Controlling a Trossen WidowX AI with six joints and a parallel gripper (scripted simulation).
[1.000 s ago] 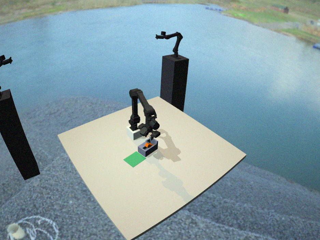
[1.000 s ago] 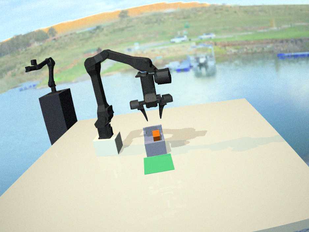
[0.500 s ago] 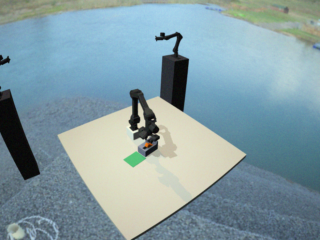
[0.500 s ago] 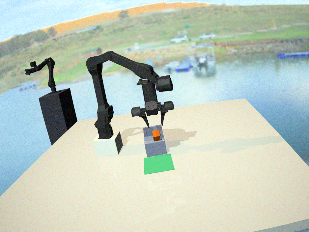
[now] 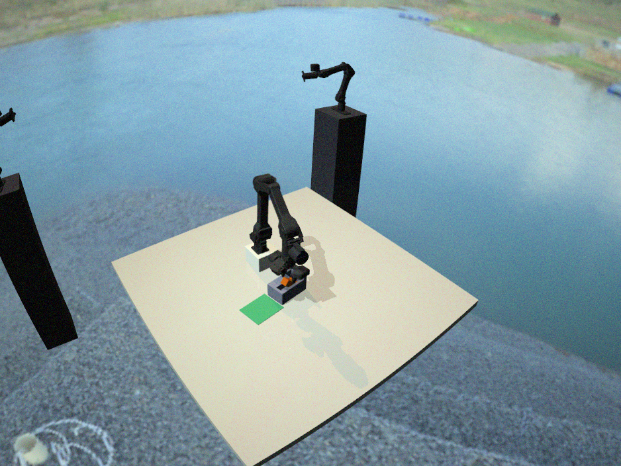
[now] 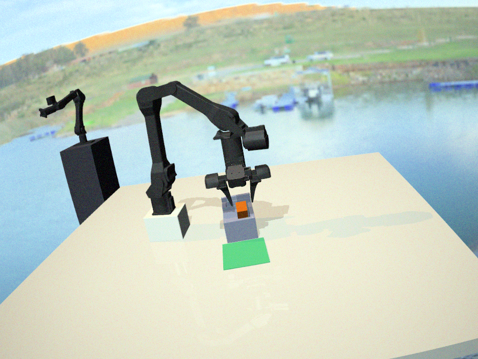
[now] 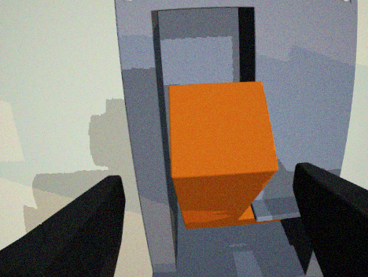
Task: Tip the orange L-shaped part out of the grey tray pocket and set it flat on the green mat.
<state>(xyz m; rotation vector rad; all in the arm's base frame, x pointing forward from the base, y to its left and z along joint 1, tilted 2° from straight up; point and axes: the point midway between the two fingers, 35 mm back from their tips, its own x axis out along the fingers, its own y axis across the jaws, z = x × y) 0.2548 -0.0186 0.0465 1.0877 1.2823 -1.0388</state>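
The orange L-shaped part is 2 cm behind my gripper tip, 3 cm to the left of it and 5 cm below it. From my gripper tip the other things lie so: green mat 1 cm ahead, 15 cm to the right, 10 cm below.
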